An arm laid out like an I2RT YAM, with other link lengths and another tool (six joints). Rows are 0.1 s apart.
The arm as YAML. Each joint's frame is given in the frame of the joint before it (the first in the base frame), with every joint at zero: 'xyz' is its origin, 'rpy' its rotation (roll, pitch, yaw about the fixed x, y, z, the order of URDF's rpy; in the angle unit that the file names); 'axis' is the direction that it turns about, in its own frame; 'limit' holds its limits. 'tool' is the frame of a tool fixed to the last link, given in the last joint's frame.
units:
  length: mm
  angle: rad
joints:
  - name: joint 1
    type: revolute
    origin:
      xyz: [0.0, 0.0, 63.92]
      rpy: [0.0, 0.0, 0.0]
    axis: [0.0, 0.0, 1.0]
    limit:
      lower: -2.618
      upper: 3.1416
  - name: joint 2
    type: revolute
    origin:
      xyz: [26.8, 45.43, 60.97]
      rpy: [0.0, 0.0, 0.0]
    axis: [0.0, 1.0, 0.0]
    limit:
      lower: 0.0
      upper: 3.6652
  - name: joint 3
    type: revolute
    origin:
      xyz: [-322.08, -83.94, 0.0]
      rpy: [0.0, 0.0, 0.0]
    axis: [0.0, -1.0, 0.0]
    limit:
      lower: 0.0
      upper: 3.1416
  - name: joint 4
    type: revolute
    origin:
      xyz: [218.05, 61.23, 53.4]
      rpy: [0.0, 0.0, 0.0]
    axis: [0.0, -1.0, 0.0]
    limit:
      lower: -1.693
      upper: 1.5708
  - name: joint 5
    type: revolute
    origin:
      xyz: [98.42, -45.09, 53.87]
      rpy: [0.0, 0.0, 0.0]
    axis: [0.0, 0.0, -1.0]
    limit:
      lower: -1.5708
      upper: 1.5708
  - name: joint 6
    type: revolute
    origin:
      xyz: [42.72, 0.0, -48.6]
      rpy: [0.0, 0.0, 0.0]
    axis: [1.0, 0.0, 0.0]
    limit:
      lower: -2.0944
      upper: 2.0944
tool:
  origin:
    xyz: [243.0, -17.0, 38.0]
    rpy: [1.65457, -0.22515, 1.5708]
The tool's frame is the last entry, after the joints.
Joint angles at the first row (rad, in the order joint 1, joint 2, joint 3, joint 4, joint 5, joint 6):
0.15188, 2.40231, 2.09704, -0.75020, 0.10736, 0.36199
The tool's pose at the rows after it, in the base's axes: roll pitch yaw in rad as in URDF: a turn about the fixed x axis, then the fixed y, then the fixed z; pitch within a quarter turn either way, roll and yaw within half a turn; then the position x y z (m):
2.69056 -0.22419 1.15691 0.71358 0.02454 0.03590
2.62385 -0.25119 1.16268 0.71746 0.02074 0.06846
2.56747 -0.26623 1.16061 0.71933 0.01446 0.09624
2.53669 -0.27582 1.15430 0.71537 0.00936 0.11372
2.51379 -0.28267 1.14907 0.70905 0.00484 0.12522
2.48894 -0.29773 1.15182 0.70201 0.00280 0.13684
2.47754 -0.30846 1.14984 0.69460 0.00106 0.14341
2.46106 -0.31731 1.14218 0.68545 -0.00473 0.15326
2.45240 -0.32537 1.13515 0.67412 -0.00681 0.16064
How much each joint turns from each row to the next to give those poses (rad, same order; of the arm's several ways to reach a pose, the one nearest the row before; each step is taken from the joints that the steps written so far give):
-0.00002, -0.05361, -0.06432, 0.06126, 0.00462, 0.00768
0.00000, -0.06903, -0.06903, 0.06904, 0.01532, 0.00156
0.00000, -0.05223, -0.04307, 0.04458, 0.02297, 0.00305
-0.00002, -0.04449, -0.04294, 0.02767, 0.01533, 0.00612
0.00002, -0.04294, -0.05518, 0.03367, 0.01227, 0.00461
0.00001, -0.04909, -0.06904, 0.04757, 0.00316, 0.00308
-0.00002, -0.03683, -0.05059, 0.02760, 0.00151, 0.00613
-0.00304, -0.04444, -0.05214, 0.02454, 0.00765, 0.00615
0.00304, -0.04450, -0.05064, 0.01537, 0.00767, 0.01069

